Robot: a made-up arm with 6 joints.
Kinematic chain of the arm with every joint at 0, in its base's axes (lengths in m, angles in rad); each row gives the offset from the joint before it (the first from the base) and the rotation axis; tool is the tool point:
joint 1: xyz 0 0 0.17 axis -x
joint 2: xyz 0.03 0.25 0 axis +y
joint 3: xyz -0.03 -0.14 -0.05 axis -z
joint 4: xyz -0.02 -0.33 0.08 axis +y
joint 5: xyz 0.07 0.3 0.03 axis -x
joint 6: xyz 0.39 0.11 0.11 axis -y
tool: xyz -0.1 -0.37 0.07
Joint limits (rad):
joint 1: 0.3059..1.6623
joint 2: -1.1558..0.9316
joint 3: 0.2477..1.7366
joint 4: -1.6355..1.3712
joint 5: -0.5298..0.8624
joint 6: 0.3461..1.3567
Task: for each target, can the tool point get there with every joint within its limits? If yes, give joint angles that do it. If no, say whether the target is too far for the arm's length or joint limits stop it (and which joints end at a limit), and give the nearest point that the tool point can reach.
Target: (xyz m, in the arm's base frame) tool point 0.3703 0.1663 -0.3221
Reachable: no: joint limits stop it (at a limit: joint 1, joint 2, joint 3, joint 5, joint 6) | nearest point 0.2886 0.2280 -0.3159 | short by 0.103 m
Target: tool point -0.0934 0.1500 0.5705
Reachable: yes | joints 0.7159 0.3016 1.5287 -0.2394 0.4373 0.5843
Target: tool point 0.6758 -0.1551 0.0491
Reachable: no: joint limits stop it (at a limit: joint 1, joint 2, joint 3, joint 5, joint 6) | nearest point 0.4432 -0.0902 0.1168 | short by 0.251 m
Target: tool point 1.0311 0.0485 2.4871
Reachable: no: too far | nearest point 0.2154 0.1059 0.6314 | short by 2.028 m
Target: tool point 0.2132 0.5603 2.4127
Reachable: no: too far | nearest point 0.0722 0.2130 0.6599 | short by 1.792 m
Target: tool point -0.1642 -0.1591 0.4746
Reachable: yes | joints 0.4814 0.0232 1.4669 0.1622 0.6780 1.2375
